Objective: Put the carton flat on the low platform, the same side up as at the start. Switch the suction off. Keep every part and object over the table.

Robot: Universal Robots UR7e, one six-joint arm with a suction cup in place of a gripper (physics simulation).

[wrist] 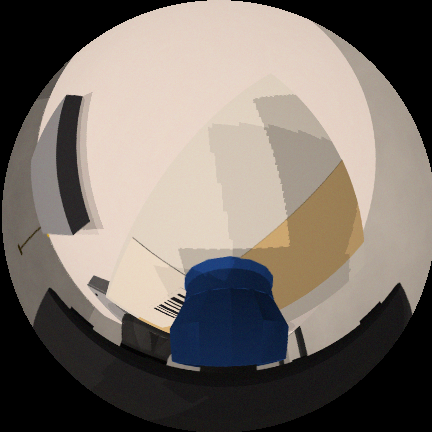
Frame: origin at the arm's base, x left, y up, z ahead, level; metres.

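Where they show: hand, tool point: (227, 268); arm's base, link origin: (150, 328).
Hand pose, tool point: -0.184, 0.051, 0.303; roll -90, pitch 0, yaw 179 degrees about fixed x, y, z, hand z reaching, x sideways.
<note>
Things, the pixels of their top centre, and the offset from my tool point, as dx, dy, dz. Level surfaces: height alone.
- carton, top centre: (225, 314) +0.001, +0.014, -0.021
- low platform, top centre: (38, 184) +0.387, -0.047, +0.088
- pale table top, surface height: dy -0.095
The carton (200, 200) fills much of the middle of the wrist view, very close to the camera. It has a broad pale area with shadows across it, a tan band at the right and a barcode at the lower left, partly behind the cup. My blue suction cup (229, 270) is pressed against the carton and holds it; the contact spot is hidden. The low platform (47, 175), grey with a dark side, stands at the left, apart from the carton. Whether the carton touches the table cannot be told.
The pale table top (175, 65) spreads behind the carton and platform. A small grey piece (99, 285) shows at the lower left, beside dark arm parts (145, 332). Grey floor lies beyond the table's curved edges. A thin dark rod shows at the far left.
</note>
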